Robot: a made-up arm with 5 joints.
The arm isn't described. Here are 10 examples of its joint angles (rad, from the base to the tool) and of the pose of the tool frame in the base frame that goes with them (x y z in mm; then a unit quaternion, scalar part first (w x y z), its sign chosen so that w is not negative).
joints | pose
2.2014 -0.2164 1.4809 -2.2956 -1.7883 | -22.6 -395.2 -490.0 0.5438 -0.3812 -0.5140 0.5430
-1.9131 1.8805 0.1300 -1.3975 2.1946 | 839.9 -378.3 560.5 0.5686 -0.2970 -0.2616 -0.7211
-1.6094 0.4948 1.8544 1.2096 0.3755 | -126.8 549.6 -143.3 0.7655 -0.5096 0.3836 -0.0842
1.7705 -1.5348 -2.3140 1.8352 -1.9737 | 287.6 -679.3 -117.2 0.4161 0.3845 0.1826 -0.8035
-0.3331 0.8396 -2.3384 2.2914 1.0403 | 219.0 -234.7 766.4 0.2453 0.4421 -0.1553 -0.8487
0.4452 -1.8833 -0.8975 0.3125 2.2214 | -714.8 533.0 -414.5 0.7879 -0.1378 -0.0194 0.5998
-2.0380 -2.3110 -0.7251 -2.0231 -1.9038 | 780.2 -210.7 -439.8 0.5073 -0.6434 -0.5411 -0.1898
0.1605 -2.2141 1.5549 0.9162 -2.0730 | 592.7 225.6 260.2 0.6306 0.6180 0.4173 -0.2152
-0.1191 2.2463 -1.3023 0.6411 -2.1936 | 773.9 454.6 11.5 0.7395 -0.5127 -0.2005 -0.3875
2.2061 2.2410 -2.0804 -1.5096 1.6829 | -339.1 649.7 93.7 0.5605 -0.1595 -0.7784 0.2334
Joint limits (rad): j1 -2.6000..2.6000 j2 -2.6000..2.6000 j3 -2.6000..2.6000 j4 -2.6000..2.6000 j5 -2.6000..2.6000
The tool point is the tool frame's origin. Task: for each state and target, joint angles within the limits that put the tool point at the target. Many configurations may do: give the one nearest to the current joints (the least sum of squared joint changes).
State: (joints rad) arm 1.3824 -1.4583 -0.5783 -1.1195 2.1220
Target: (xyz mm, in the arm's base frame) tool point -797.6 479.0 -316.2
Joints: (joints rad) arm 0.7791 -1.7449 -0.2732 -0.9837 2.0523
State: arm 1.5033 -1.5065 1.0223 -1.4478 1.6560
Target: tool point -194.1 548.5 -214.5
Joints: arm 1.5538 -1.5995 1.6750 -1.6145 1.7651
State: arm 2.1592 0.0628 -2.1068 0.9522 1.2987
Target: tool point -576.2 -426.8 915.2
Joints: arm 1.7457 0.1810 -1.3074 0.7364 1.3294
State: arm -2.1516 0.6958 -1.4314 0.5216 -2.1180
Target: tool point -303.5 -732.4 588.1
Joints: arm -2.5636 1.4924 -1.4537 0.5335 -2.0952
